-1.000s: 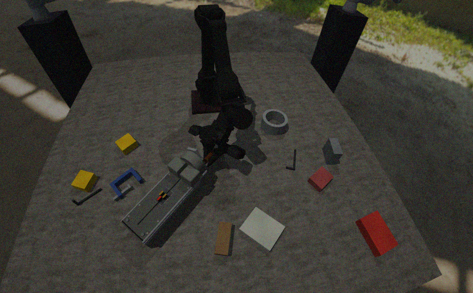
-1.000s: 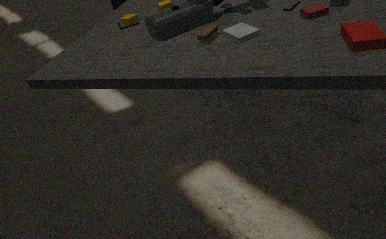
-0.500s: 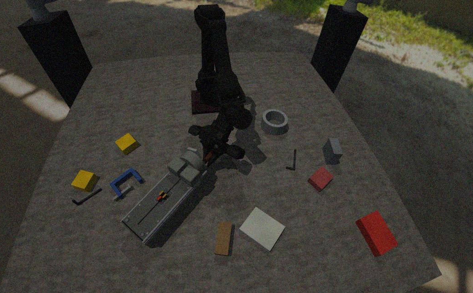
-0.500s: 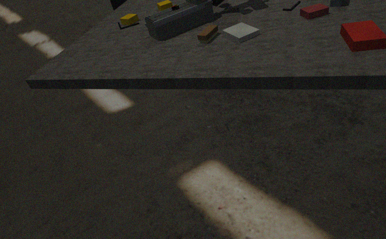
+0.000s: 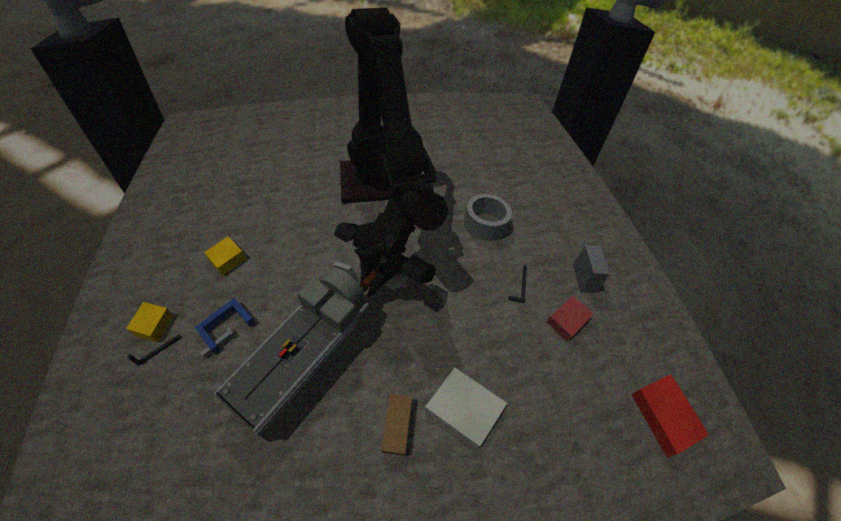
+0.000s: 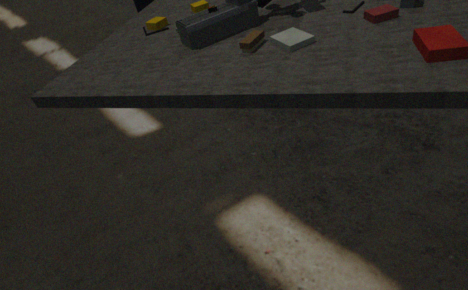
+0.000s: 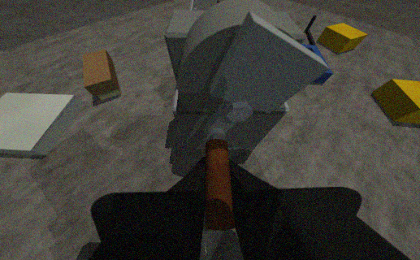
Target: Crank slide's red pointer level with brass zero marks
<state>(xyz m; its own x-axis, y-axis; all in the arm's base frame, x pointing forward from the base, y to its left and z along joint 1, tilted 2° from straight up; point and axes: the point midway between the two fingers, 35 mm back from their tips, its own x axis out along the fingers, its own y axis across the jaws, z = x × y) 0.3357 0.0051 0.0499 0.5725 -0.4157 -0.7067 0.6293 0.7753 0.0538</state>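
Right now my gripper tip is 30 mm below the brown crank handle, 10 mm to the right of it and 10 mm past it. Also, from my gripper tip: white plate: 210 mm ahead, 150 mm to the left, 20 mm below; red pointer: 130 mm ahead, 120 mm to the right, 50 mm above; brown block: 230 mm ahead, 40 mm to the left, 20 mm below.
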